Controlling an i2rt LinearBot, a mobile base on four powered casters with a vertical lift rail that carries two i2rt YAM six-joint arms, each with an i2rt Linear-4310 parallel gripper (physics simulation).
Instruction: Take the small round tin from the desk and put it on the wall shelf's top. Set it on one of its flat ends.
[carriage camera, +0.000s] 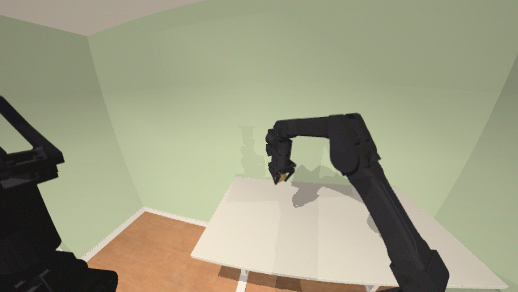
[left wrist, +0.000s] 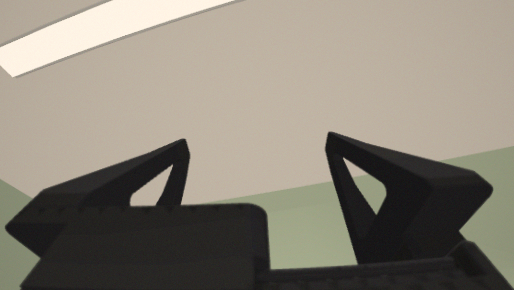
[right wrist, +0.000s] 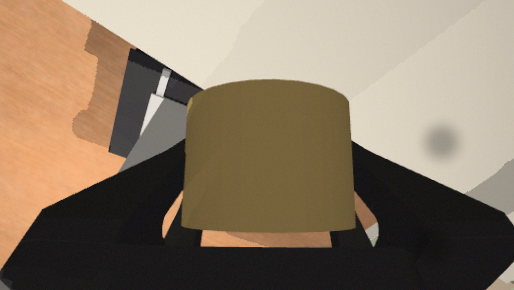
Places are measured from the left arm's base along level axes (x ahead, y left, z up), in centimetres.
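Pixels of known places: left gripper, fingertip midpoint: (left wrist: 256, 143); right gripper, fingertip midpoint: (carriage camera: 280, 182) (right wrist: 266, 139).
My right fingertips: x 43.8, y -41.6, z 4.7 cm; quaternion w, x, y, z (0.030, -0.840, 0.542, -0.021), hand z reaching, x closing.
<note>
Behind a point stands the place of what it marks.
The small round tin (carriage camera: 282, 177) {x 42.7, y -42.3, z 8.2 cm} (right wrist: 270, 160) {x 46.2, y -40.5, z 9.8 cm} is a brass-coloured cylinder held between the fingers of my right gripper (carriage camera: 283, 179) {x 43.8, y -41.6, z 4.7 cm} (right wrist: 266, 139) {x 43.8, y -41.6, z 4.7 cm}. The right gripper is shut on it and points downward in the carriage view, with the tin up in the air above the far part of the desk (carriage camera: 250, 235) {x 46.3, y -26.9, z -34.0 cm} (right wrist: 400, 115) {x 37.0, y -73.6, z -34.0 cm}. My left gripper (left wrist: 256, 143) {x 3.8, y -0.4, z 43.7 cm} is open and empty, pointing up toward the ceiling; part of it shows at the left edge of the carriage view. The wall shelf does not show in any view.
The white desk stands against the green wall (carriage camera: 190, 115) {x 126.3, y 31.0, z 24.1 cm}. Wooden floor (carriage camera: 150, 245) {x 96.5, y 104.9, z -129.0 cm} (right wrist: 35, 130) {x -84.8, y 46.4, z -129.0 cm} lies to the left of the desk. The right arm (carriage camera: 385, 210) {x 9.3, y -55.4, z 21.9 cm} reaches across above the desk. Shadows of the arm fall on the desk and wall. A ceiling lamp (left wrist: 80, 30) {x 4.0, y 33.1, z 78.7 cm} shows in the left wrist view.
</note>
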